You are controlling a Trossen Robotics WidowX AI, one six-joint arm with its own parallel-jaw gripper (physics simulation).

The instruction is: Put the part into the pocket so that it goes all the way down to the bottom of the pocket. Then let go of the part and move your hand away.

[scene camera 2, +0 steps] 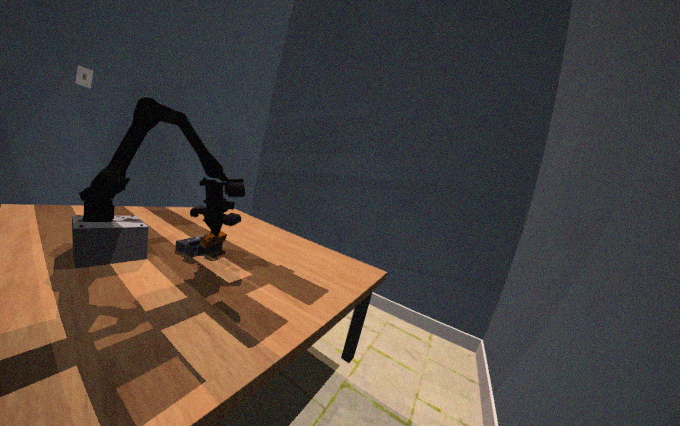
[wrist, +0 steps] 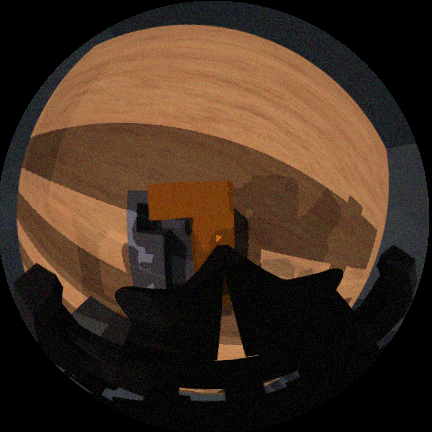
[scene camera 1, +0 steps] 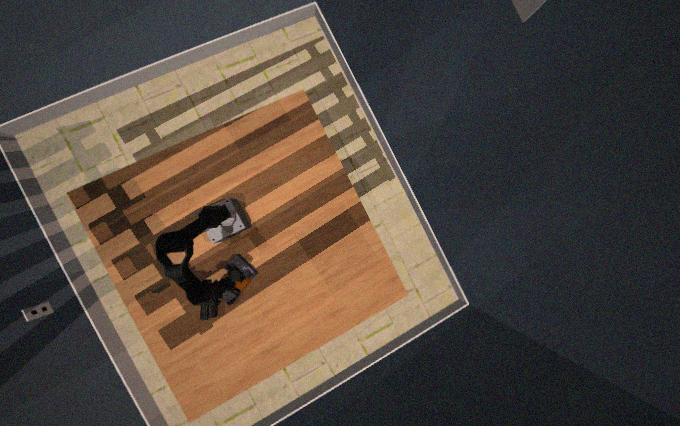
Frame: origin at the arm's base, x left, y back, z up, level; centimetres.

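Where they show: gripper, fingertip midpoint: point(scene camera 2: 216, 236) point(wrist: 221, 249) point(scene camera 1: 234, 283); arm's base, link origin: point(scene camera 2: 97, 219) point(scene camera 1: 221, 213).
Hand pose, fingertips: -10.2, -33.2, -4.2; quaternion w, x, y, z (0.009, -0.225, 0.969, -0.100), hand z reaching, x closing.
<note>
Things, the pixels of their top centre, and the offset from my fingertips, as dx, dy, dz. Level surfaces: height alone.
- orange L-shaped part, top centre: point(wrist: 190, 263) point(scene camera 2: 211, 231) point(scene camera 1: 235, 280) +1.8, +1.4, +1.2
- dark grey block with the pocket, top centre: point(wrist: 166, 263) point(scene camera 2: 200, 240) point(scene camera 1: 239, 271) +3.7, +4.3, -2.6
- wooden table, surface height: dz -6.2
The orange L-shaped part point(scene camera 1: 242, 284) point(scene camera 2: 210, 241) point(wrist: 190, 201) lies on the dark grey block with the pocket point(scene camera 1: 243, 266) point(scene camera 2: 186, 245) point(wrist: 146, 250). Its top stands above the block's rim. In the wrist view its short arm reaches left across the block's far end, and its long arm runs along the block's right side. Dark pocket openings show left of the long arm. My gripper point(scene camera 2: 215, 234) point(wrist: 221, 249) is shut and empty, its tips over the long arm, at or just above its top. Whether they touch is unclear. The fingers hide the part's near end.
The arm's grey base box point(scene camera 1: 218, 233) point(scene camera 2: 110, 245) stands on the wooden table point(scene camera 1: 321, 296) point(scene camera 2: 260, 326) point(wrist: 200, 75), near the block. Striped shadows cross the table. In scene camera 2 the table's edge and a black leg point(scene camera 2: 355, 331) show at the right.
</note>
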